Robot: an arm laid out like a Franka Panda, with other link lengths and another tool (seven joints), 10 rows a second.
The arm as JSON. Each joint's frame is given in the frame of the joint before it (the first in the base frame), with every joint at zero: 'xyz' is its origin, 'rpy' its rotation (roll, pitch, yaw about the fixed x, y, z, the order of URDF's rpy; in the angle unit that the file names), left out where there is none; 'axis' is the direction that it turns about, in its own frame. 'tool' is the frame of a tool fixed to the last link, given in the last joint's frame.
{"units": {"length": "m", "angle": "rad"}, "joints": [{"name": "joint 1", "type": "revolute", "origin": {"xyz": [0.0, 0.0, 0.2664]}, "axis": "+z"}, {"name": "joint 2", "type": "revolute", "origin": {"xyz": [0.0, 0.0, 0.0], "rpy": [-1.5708, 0.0, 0.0]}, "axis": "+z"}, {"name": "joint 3", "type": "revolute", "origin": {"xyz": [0.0, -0.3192, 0.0], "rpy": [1.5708, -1.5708, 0.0]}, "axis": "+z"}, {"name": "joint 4", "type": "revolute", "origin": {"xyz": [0.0, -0.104, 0.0], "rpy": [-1.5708, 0.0, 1.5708]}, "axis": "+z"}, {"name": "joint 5", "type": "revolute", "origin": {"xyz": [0.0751, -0.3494, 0.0], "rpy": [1.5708, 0.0, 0.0]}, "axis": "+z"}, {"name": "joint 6", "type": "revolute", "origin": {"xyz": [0.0, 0.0, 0.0], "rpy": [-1.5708, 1.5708, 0.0]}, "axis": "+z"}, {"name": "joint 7", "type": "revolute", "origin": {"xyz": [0.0, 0.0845, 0.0], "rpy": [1.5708, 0.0, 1.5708]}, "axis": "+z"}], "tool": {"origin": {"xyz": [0.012, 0.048, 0.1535], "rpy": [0.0, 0.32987, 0.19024]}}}
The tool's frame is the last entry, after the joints.
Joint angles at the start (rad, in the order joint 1, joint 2, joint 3, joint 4, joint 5, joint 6, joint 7):
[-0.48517, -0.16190, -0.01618, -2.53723, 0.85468, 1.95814, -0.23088]
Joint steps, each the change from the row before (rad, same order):
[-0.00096, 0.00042, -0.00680, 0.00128, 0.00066, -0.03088, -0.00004]
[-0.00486, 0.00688, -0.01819, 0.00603, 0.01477, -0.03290, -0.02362]
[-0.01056, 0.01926, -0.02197, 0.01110, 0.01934, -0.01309, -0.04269]
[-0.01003, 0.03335, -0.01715, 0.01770, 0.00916, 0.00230, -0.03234]
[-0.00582, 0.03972, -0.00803, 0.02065, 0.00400, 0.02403, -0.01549]
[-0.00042, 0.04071, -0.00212, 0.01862, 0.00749, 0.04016, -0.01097]
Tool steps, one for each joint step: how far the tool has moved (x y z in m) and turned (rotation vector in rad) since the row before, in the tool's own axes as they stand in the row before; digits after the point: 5 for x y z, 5 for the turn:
[-0.00359, 0.00104, -0.00029, 0.00484, -0.02664, 0.00657]
[0.00141, 0.00199, -0.00194, 0.02865, -0.02133, 0.00617]
[0.00963, 0.00441, -0.00255, 0.03750, 0.00092, 0.00189]
[0.01355, 0.00646, -0.00037, 0.01835, 0.00976, 0.00552]
[0.01519, 0.00622, 0.00250, -0.00125, 0.02175, 0.00941]
[0.01485, 0.00530, 0.00563, -0.00810, 0.02971, 0.00810]

